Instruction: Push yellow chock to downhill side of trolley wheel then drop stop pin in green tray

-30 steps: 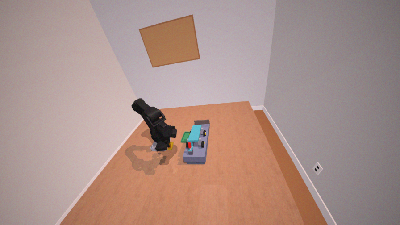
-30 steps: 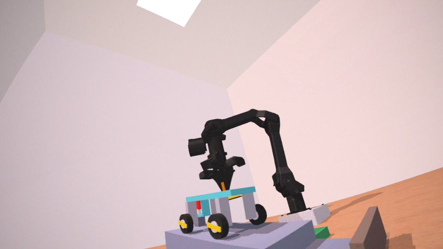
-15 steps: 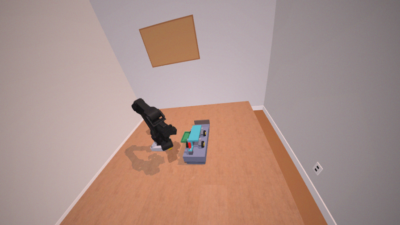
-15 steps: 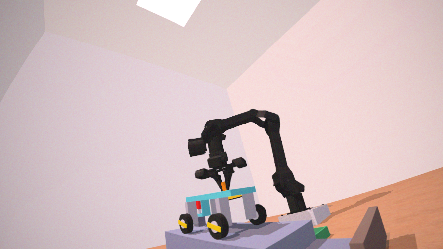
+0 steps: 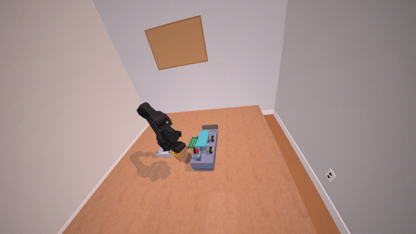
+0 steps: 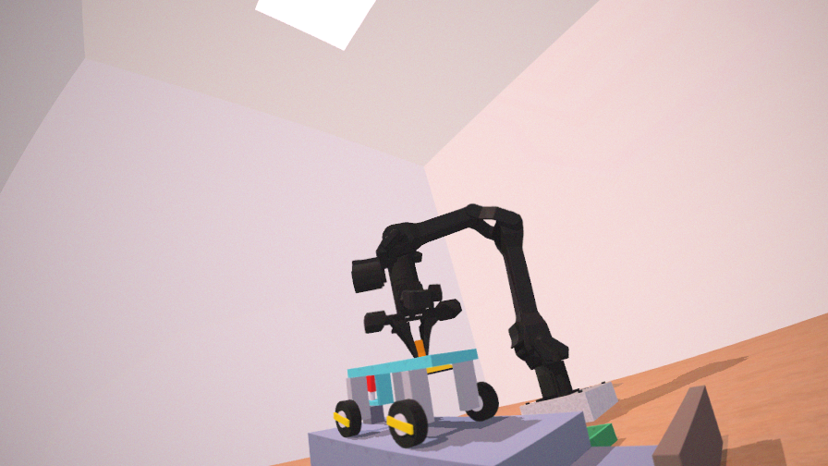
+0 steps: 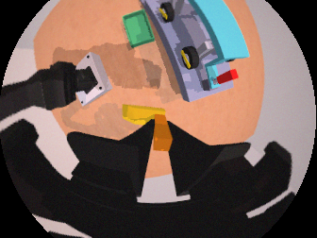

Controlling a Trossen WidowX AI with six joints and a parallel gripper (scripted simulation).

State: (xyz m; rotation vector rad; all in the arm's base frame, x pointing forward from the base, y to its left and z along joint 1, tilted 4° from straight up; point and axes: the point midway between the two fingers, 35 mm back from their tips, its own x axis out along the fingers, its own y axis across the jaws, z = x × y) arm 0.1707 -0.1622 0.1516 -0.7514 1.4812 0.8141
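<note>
Right now my gripper tip is 20 mm past the yellow chock, 10 mm to the right of it and 10 mm above it. Round my gripper tip: trolley: 160 mm ahead, 120 mm to the left, 60 mm below; then red-headed stop pin: 130 mm ahead, 40 mm below, 10 mm to the left; then grey ramp: 160 mm ahead, 130 mm to the left, 130 mm below.
</note>
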